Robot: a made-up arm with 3 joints. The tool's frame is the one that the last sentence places.
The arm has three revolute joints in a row. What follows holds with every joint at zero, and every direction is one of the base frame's. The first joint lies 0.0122 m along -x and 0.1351 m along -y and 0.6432 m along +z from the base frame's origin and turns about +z. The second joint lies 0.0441 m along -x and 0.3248 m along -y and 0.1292 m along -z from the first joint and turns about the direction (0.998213, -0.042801, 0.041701). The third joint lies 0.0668 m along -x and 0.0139 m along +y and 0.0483 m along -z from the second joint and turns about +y. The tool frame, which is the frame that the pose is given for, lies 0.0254 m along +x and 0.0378 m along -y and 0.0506 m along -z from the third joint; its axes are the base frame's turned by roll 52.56, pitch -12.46 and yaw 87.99 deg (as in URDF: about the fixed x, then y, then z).
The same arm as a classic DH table. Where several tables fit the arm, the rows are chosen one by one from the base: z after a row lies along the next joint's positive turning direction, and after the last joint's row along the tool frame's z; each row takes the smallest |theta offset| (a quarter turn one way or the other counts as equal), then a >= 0, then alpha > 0; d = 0 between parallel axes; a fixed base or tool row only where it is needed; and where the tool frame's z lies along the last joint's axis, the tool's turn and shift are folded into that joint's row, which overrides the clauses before.
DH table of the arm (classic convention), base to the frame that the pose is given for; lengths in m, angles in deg. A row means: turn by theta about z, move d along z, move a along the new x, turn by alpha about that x. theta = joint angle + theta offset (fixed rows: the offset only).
base (fixed): a -0.1356  alpha 0  d 0  theta0 84.84
joint 1: a -0.3264  alpha 87.61  d 0.5153  theta0 2.7
joint 2: a 0.0455  alpha -92.45  d -0.099  theta0 -89.9
joint 3: a 0.0557  alpha 99.14  d -0.0285  theta0 -34.57
tool (fixed): a 0  alpha 0  d -0.0103  theta0 98.73

